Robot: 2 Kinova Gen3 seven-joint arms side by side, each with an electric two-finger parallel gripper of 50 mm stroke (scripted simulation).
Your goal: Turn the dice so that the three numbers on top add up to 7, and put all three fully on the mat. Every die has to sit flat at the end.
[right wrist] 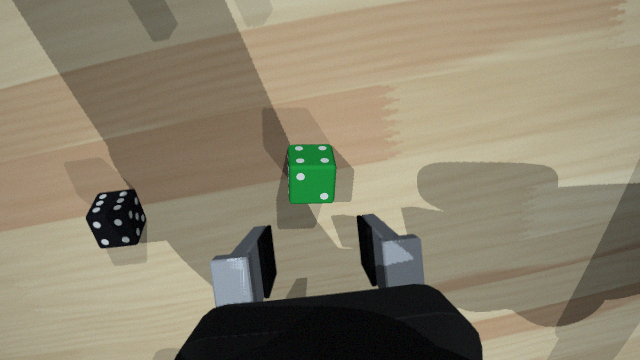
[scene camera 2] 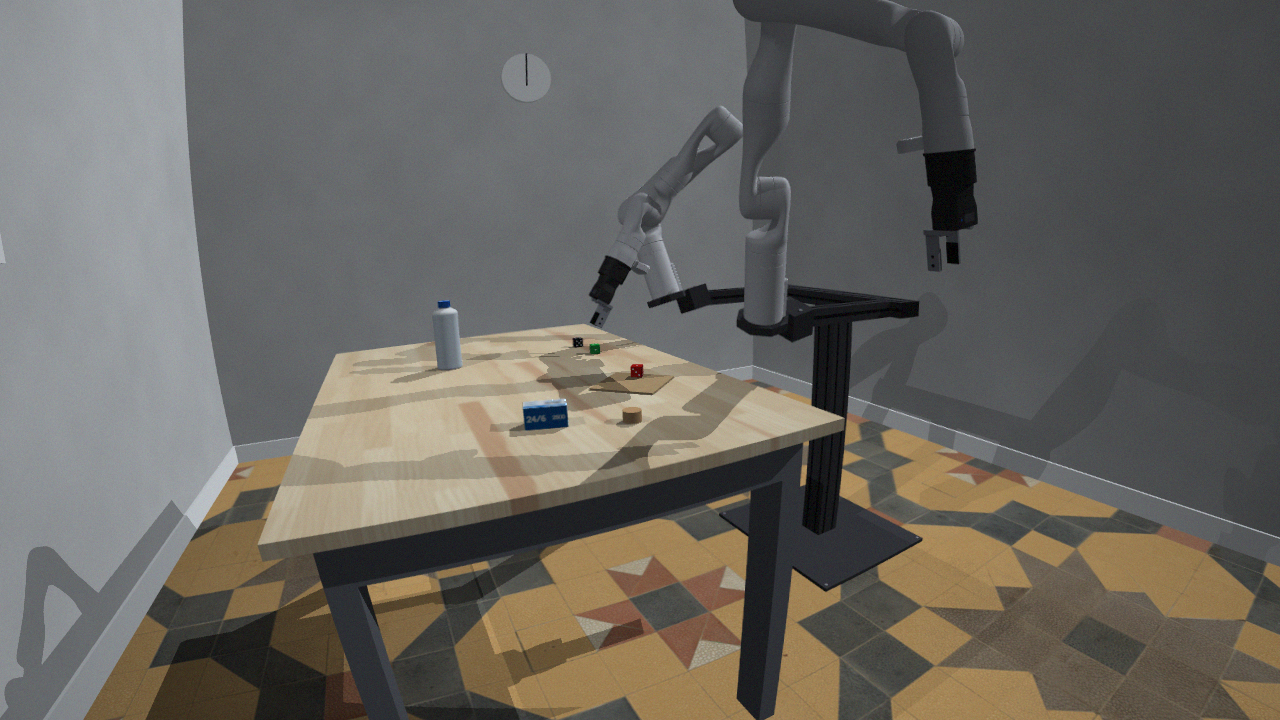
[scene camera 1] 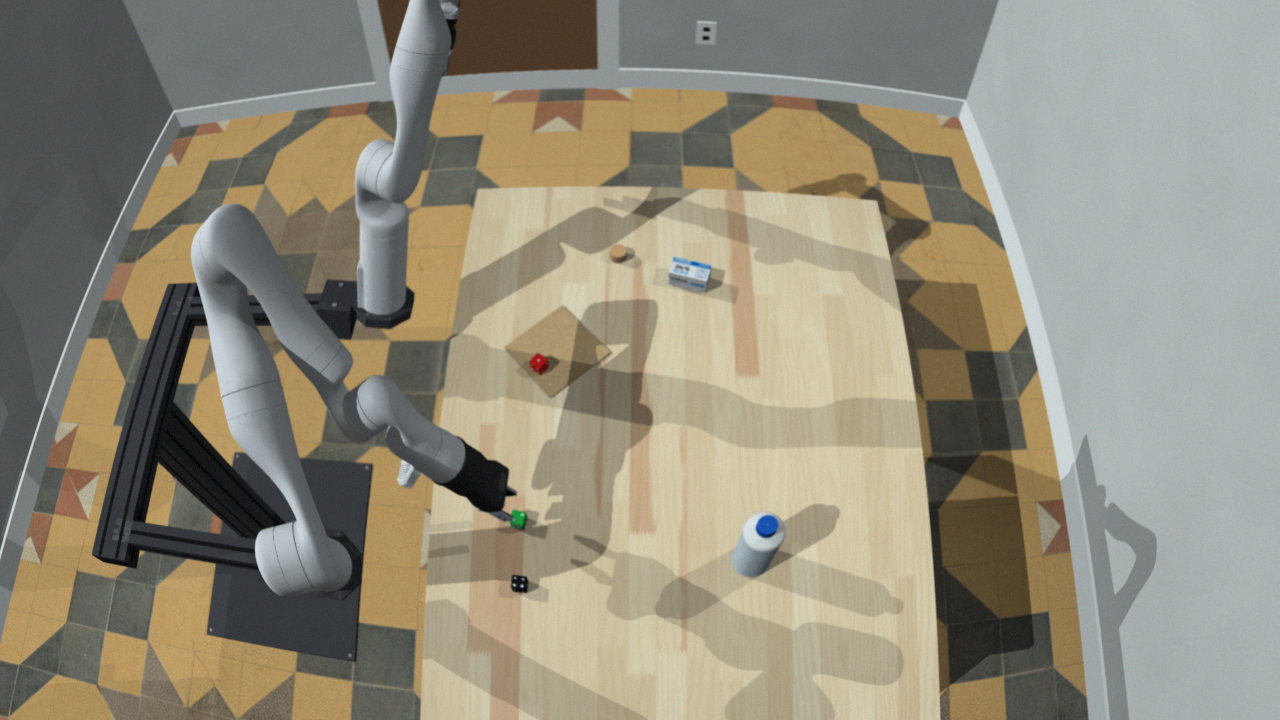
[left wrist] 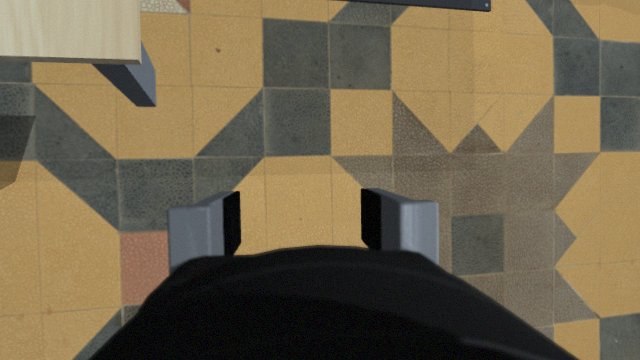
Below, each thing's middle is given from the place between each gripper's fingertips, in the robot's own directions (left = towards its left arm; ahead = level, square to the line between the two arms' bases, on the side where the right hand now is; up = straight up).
My right gripper (scene camera 1: 510, 506) is now 10 mm short of the green die (right wrist: 311, 168) and 80 mm above it. Also, from my right hand: brown square mat (scene camera 1: 571, 349): 40 mm ahead, 340 mm to the left, 90 mm below; white bottle (scene camera 1: 759, 542): 410 mm ahead, 40 mm to the right, 10 mm below; black die (right wrist: 116, 219): 30 mm ahead, 120 mm to the right, 80 mm below.
I see my left gripper (scene camera 2: 944, 266) 330 mm short of the brown square mat, 520 mm to the left of it and 280 mm above it. From my left hand the other things lie so: green die 300 mm ahead, 860 mm to the right, 270 mm below; staples box (scene camera 2: 546, 414) 560 mm ahead, 340 mm to the right, 260 mm below; black die 310 mm ahead, 980 mm to the right, 270 mm below.
